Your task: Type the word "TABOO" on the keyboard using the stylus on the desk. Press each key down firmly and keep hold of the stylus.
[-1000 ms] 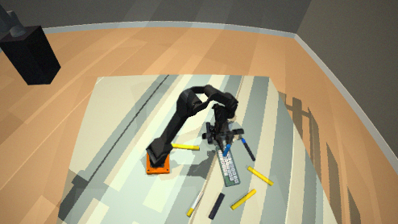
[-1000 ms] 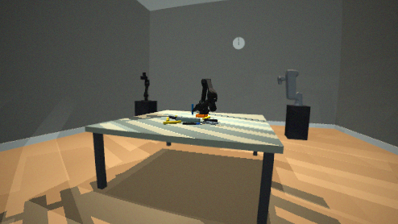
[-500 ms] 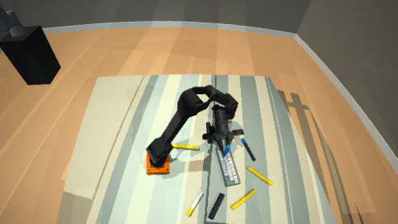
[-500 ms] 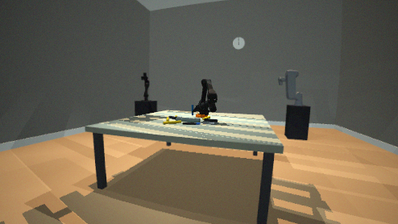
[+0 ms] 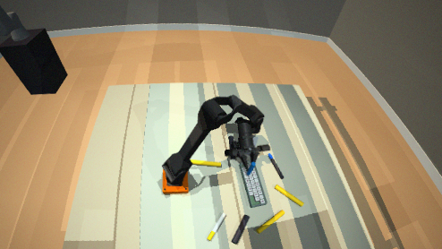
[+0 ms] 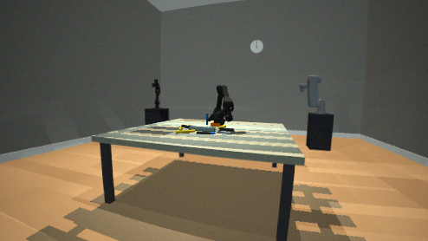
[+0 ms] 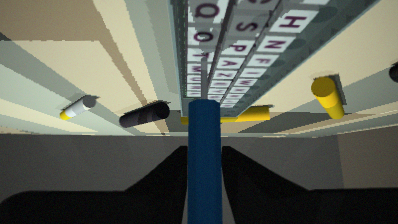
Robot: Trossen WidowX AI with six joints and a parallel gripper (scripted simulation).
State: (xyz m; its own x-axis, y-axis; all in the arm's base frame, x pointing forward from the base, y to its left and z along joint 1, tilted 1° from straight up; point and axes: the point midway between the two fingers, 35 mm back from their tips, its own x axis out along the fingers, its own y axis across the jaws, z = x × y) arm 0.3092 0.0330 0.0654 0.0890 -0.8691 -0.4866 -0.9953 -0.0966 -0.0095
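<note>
My gripper tip is 10 mm above the blue stylus. Also, from my gripper tip: blue-tipped dark pen: 150 mm ahead, 70 mm to the left, 70 mm below; then white-and-yellow pen: 210 mm to the right, 160 mm behind, 70 mm below; then grey stylus tip: 50 mm below.
</note>
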